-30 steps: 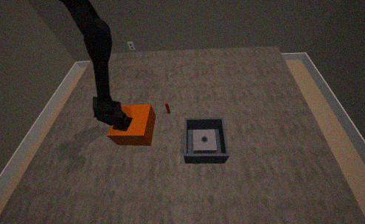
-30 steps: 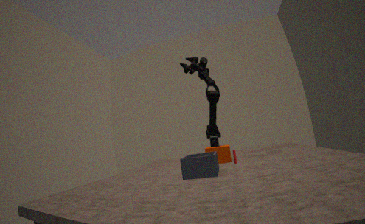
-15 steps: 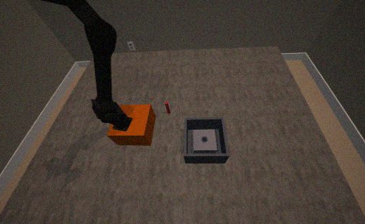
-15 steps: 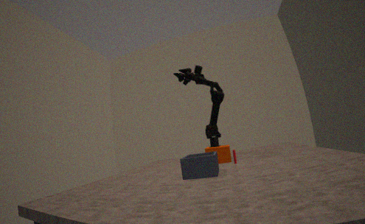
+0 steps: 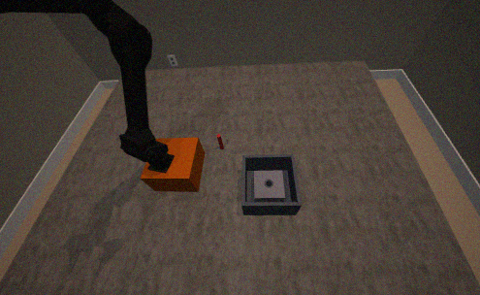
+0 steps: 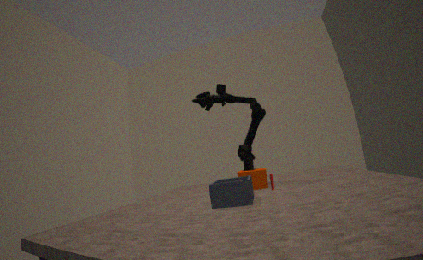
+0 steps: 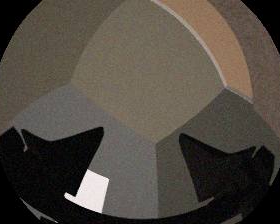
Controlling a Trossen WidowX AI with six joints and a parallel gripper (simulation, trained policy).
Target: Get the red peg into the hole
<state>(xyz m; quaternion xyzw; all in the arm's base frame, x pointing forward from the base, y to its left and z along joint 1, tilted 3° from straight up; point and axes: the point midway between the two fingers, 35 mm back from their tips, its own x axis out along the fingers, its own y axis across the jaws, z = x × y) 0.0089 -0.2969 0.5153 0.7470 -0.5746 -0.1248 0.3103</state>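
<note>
Right now my gripper tip is 600 mm above the red peg, 460 mm to the right of it and 140 mm short of it. Round my gripper tip: grey box: 610 mm below, 340 mm ahead, 330 mm to the left; pale plate: 590 mm below, 340 mm ahead, 330 mm to the left.
</note>
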